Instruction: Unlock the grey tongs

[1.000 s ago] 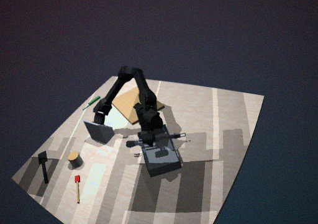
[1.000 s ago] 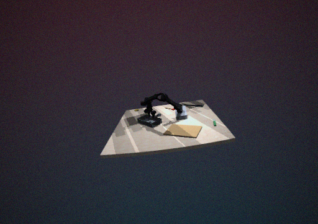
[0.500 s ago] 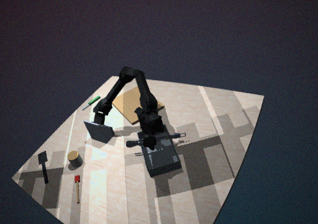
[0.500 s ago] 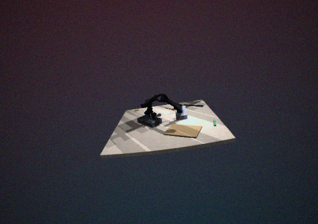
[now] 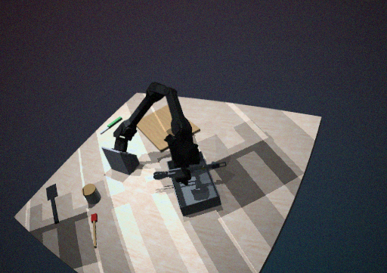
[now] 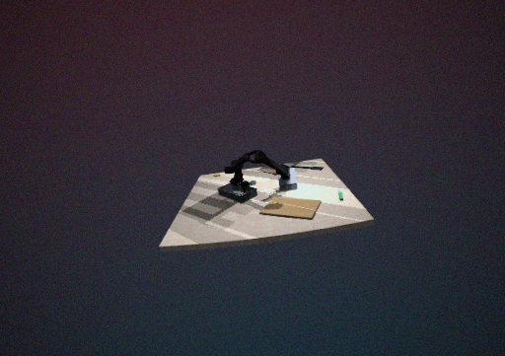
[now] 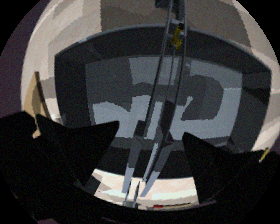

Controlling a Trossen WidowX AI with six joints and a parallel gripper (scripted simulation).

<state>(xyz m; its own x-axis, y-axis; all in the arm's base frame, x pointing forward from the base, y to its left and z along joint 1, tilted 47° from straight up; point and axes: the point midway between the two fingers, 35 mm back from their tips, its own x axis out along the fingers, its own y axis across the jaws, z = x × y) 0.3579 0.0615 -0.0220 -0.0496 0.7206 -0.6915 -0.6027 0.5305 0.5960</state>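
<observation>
The roasting tin is 4 cm ahead of my gripper tip and 1 cm to the right of it. Round my gripper tip: wooden board: 36 cm behind, 32 cm to the left, 2 cm below; red-headed tool: 42 cm to the right, 24 cm behind, 3 cm below; black spatula: 61 cm behind, 44 cm to the right, 3 cm below.
</observation>
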